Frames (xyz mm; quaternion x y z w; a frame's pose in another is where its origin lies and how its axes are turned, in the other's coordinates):
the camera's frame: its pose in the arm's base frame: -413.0 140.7 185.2 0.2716 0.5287 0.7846 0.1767
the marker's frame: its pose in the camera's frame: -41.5 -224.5 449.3 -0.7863 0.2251 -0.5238 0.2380
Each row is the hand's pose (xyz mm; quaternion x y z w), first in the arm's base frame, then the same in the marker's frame.
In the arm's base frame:
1: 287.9 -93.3 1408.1 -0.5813 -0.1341 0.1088 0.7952
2: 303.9 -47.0 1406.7 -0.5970 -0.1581 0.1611 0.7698
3: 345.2 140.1 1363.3 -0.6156 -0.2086 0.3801 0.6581
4: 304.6 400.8 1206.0 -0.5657 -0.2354 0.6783 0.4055
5: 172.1 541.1 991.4 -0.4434 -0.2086 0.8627 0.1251
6: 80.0 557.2 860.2 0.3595 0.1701 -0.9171 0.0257
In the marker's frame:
1: -878.9 -1205.7 -182.9 0.0585 0.4468 -0.2856 0.8458
2: -832.0 -1218.8 -187.9 0.0389 0.4072 -0.2503 0.8775
3: -636.0 -1230.0 -195.6 0.0086 0.2400 -0.0875 0.9668
4: -352.7 -1125.9 -138.3 -0.0205 -0.0386 0.1904 0.9807
5: -183.2 -915.9 -36.1 -0.0293 -0.2777 0.4279 0.8596
6: -147.7 -769.6 21.2 -0.0241 -0.3799 0.5382 0.7520

